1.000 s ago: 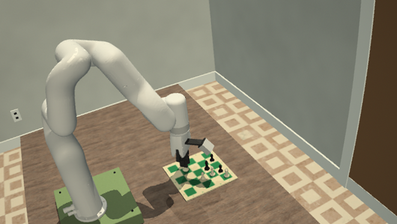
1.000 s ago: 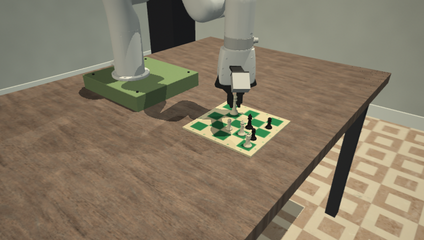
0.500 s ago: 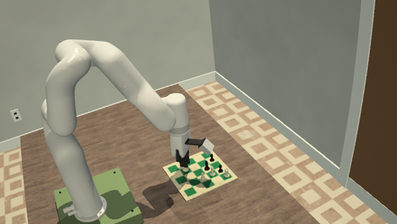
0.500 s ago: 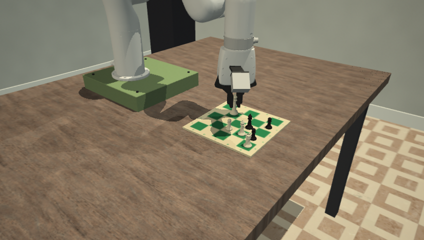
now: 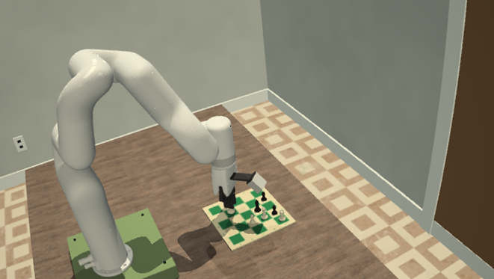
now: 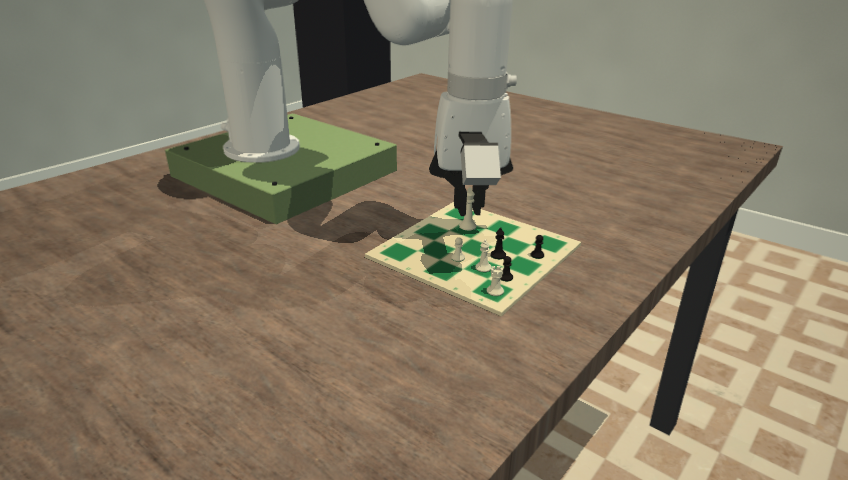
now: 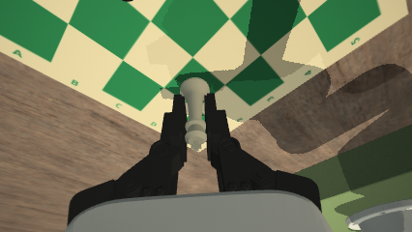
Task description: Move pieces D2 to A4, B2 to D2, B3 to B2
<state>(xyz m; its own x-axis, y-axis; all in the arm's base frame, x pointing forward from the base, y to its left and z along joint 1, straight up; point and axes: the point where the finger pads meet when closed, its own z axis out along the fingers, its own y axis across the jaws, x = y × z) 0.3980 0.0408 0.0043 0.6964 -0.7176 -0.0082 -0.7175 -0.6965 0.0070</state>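
Now: the white king 1 cm below my hand. The rest, counted from my hand: black bishop (7 cm ahead, 4 cm to the right, 3 cm below); chessboard (5 cm below, 4 cm to the right, 4 cm ahead); white pawn (8 cm to the right, 4 cm below, 3 cm ahead).
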